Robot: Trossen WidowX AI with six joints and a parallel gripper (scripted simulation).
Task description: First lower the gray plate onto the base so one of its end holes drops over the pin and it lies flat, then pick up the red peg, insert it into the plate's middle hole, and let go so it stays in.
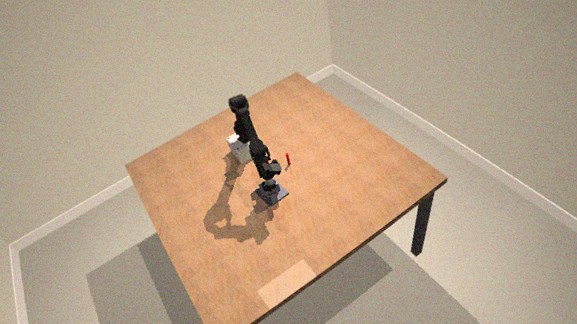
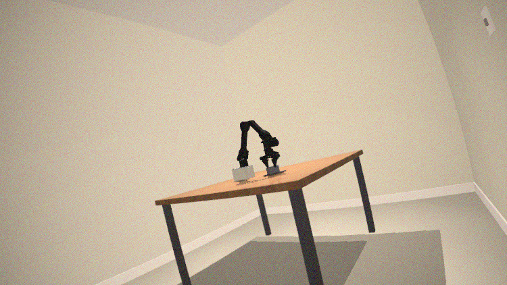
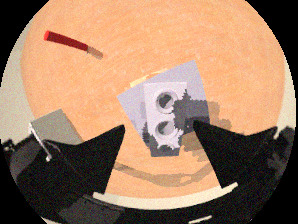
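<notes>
My gripper tip is now 10 mm short of the gray plate. From my gripper tip the other things lie so: base 40 mm below, 20 mm ahead, 10 mm to the left; red peg 190 mm to the left, 50 mm behind, 10 mm below.
</notes>
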